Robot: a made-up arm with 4 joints.
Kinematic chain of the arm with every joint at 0, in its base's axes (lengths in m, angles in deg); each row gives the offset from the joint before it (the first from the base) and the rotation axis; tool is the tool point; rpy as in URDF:
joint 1: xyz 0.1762 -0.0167 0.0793 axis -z
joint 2: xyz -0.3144 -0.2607 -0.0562 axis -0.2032 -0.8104 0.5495
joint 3: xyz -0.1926 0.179 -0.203 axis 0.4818 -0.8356 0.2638
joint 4: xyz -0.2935 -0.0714 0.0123 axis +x
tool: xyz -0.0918 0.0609 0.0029 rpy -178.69 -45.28 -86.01
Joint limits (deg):
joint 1: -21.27..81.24
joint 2: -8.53..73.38
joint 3: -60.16..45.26
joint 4: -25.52..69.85
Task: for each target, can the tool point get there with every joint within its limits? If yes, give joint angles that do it. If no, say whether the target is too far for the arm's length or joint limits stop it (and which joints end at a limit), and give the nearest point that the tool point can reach.
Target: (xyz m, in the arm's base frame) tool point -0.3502 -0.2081 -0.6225
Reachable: yes | joints 29.53 59.66 30.85 -14.76
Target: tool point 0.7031 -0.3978 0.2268
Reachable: no: joint limits stop it (at a limit: joint 1, joint 2, joint 3, joint 4) | nearest point 0.2060 -0.5241 -0.5789 | short by 0.955 m
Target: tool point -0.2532 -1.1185 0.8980
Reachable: no: too far | nearest point -0.5532 -0.2945 0.1342 | short by 1.163 m
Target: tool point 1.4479 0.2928 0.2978
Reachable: no: too far | nearest point 0.1804 0.6526 0.1698 | short by 1.324 m
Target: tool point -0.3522 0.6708 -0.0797
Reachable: yes | joints 56.87 6.03 -24.20 7.55
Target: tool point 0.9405 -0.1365 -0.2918
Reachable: no: joint limits stop it (at a limit: joint 1, joint 2, joint 3, joint 4) | nearest point 0.2003 -0.4415 -0.6145 | short by 0.863 m
